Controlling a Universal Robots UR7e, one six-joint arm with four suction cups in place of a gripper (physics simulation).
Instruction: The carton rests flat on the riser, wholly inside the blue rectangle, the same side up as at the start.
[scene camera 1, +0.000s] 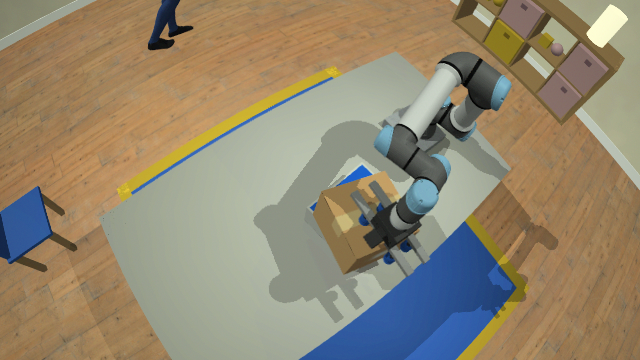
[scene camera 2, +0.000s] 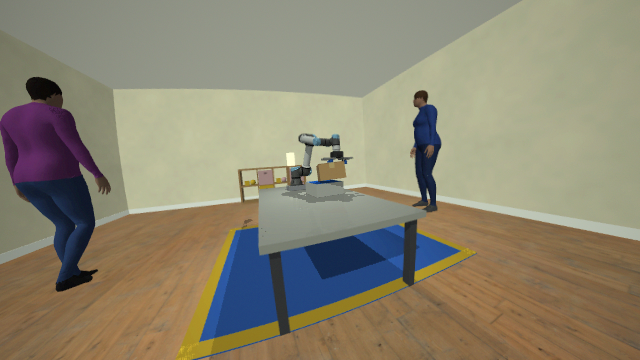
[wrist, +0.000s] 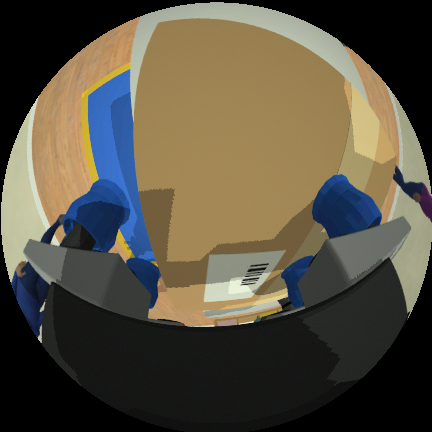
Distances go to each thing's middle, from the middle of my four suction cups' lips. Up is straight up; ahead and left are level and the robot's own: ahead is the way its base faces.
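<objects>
My suction cup is 80 mm above the brown cardboard carton (scene camera 1: 337, 215) and 80 mm to the left of it.
</objects>
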